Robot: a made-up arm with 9 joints.
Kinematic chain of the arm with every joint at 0, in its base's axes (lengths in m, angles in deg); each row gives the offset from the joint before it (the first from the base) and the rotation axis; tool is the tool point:
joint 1: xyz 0 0 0.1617 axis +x
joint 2: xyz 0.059 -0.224 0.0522 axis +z
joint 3: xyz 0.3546 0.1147 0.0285 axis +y
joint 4: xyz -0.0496 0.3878 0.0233 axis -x
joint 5: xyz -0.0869 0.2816 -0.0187 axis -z
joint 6: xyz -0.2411 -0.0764 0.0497 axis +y
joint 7: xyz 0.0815 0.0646 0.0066 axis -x
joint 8: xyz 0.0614 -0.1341 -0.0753 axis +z
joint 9: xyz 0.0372 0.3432 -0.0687 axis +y
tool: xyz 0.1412 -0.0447 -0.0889
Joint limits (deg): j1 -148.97..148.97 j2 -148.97..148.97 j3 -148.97..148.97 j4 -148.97..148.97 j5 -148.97..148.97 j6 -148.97..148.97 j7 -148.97..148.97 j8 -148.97..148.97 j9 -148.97..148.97
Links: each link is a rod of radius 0.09 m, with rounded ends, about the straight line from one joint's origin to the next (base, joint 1, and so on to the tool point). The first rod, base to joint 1, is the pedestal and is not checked.
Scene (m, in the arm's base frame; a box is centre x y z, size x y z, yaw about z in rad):
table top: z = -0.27
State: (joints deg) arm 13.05 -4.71 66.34 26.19 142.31 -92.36 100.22 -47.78 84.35
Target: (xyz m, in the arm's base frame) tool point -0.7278 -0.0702 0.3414
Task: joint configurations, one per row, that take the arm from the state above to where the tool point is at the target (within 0.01 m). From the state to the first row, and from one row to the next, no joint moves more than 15 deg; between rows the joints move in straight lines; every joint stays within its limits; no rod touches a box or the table.
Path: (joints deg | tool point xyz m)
1: 16.52 7.35 67.63 37.42 141.10 -90.06 100.32 -42.61 85.86 | 0.0940 0.9133 0.6619
2: 20.00 19.42 68.92 48.66 139.88 -87.75 100.41 -37.44 87.37 | -0.2769 0.7618 0.6512
3: 23.47 31.48 70.21 59.89 138.67 -85.45 100.51 -32.26 88.88 | -0.5530 0.5119 0.5885
4: 26.94 43.54 71.49 71.12 137.46 -83.14 100.61 -27.09 90.39 | -0.7052 0.2164 0.4789
5: 30.42 55.60 72.78 82.36 136.25 -80.84 100.70 -21.92 91.90 | -0.7278 -0.0702 0.3414

